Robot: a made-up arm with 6 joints.
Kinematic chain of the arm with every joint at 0, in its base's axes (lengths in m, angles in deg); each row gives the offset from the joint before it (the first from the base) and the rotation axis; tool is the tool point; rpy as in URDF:
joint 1: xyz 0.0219 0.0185 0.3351 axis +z
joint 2: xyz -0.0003 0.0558 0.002 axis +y
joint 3: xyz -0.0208 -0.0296 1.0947 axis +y
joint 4: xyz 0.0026 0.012 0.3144 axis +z
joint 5: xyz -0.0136 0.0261 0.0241 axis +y
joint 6: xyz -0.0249 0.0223 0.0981 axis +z
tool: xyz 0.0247 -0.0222 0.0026 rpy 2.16 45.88 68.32
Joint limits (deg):
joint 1: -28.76..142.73
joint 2: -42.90..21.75
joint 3: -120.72..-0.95
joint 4: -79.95..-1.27
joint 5: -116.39..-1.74
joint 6: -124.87..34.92
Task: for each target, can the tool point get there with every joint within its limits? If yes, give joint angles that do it. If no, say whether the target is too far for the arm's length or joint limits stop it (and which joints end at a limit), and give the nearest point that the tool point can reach.
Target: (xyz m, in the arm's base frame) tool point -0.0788 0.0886 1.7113
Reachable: yes | joints 66.46 16.57 -54.06 -52.35 -42.27 15.27
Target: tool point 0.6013 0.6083 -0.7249
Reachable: no: joint limits stop it (at a limit: joint 1, joint 2, joint 3, joint 4) | nearest point 0.6205 -0.5140 0.6980 | short by 1.812 m
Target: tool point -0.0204 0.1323 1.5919
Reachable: yes | joints 43.25 14.79 -48.59 -35.52 -104.40 -71.32
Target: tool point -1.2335 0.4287 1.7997
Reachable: no: too far | nearest point -0.9580 0.3387 1.4786 | short by 0.433 m
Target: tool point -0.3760 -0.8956 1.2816
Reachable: yes | joints 75.18 -34.87 -39.50 -63.61 -70.31 -54.81
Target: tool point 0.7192 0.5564 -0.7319
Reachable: no: joint limits stop it (at a limit: joint 1, joint 2, joint 3, joint 4) | nearest point 0.6268 -0.5178 0.6952 | short by 1.789 m
